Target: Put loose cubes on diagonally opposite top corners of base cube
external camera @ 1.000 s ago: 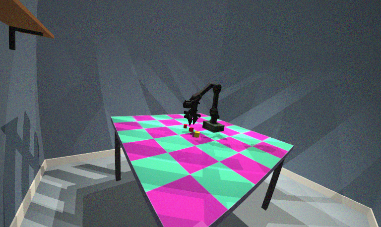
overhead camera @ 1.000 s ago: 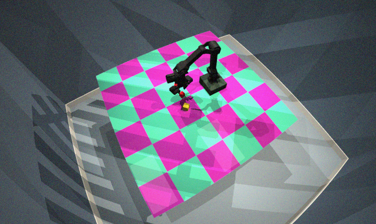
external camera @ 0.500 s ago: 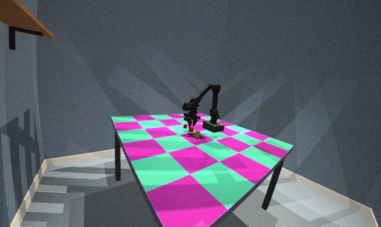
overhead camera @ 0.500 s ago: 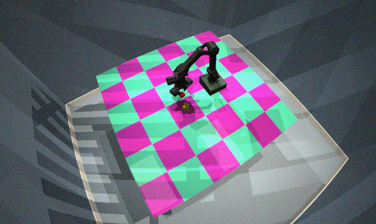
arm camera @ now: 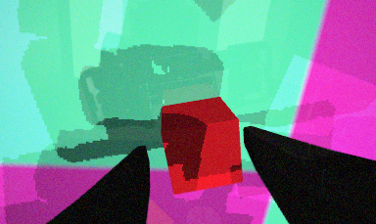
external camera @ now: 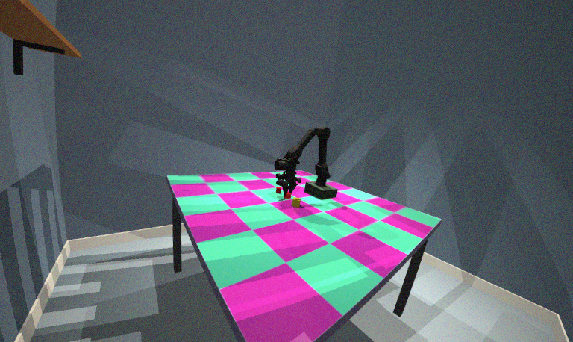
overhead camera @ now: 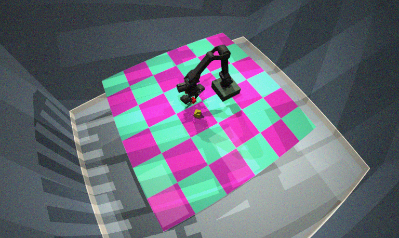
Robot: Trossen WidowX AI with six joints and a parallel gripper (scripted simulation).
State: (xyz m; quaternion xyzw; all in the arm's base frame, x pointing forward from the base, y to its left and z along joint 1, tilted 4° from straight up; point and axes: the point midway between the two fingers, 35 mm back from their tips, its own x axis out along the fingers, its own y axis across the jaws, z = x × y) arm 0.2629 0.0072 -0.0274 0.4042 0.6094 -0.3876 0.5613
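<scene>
Now: gripper tip 1 cm short of the yellow cube and 12 cm to the right of it. The rest, counted from my gripper tip: red cube (right at my gripper tip).
</scene>
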